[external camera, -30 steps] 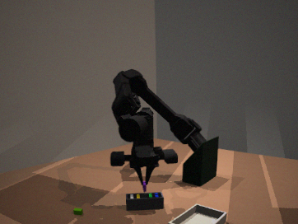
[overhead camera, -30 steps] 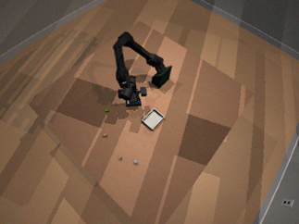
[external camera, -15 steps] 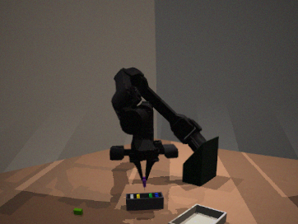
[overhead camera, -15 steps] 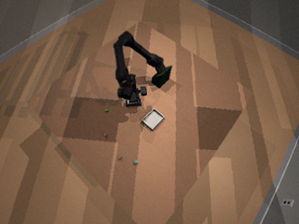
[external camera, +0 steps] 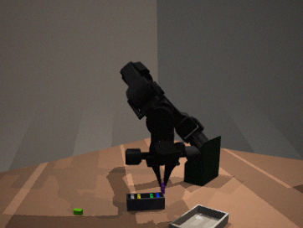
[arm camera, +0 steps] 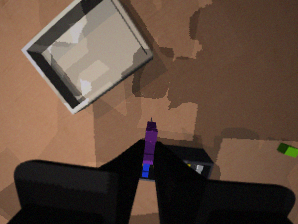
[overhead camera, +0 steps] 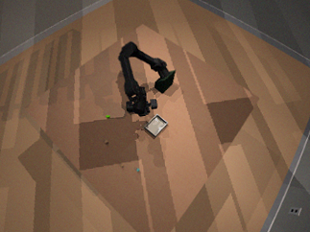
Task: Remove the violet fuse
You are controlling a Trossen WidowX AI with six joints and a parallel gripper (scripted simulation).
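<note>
Now: gripper tip 110 mm to the right of the grey tray, 100 mm above it and 30 mm past it. From my gripper tip the other things lie so: violet fuse 10 mm below.
</note>
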